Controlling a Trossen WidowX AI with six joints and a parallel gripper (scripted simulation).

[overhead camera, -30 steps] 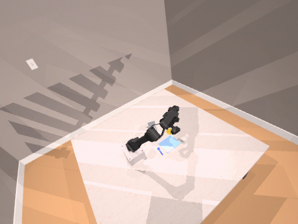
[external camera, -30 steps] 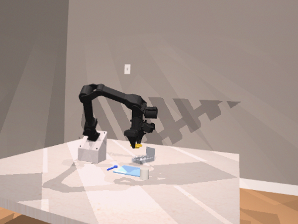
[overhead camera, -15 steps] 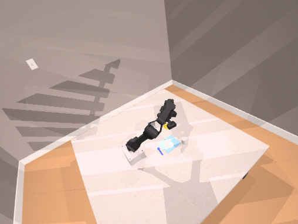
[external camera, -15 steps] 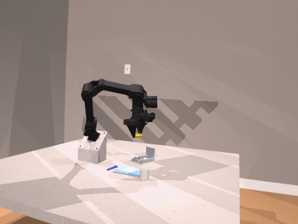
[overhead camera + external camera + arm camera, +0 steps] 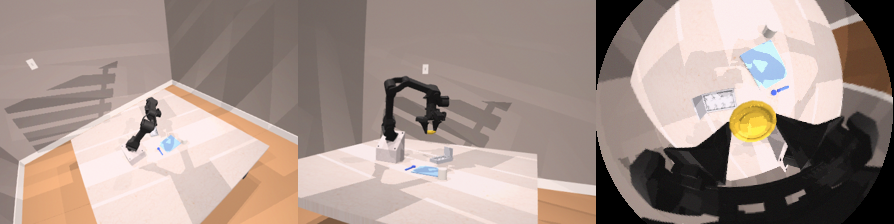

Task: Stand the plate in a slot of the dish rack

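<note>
My gripper tip is 3 cm short of the dish rack, 9 cm to the right of it and 16 cm above it. Round my gripper tip: light blue mat 7 cm ahead, 12 cm to the right, 18 cm below; then blue spoon 4 cm behind, 13 cm to the right, 18 cm below; then plate 1 cm above.
</note>
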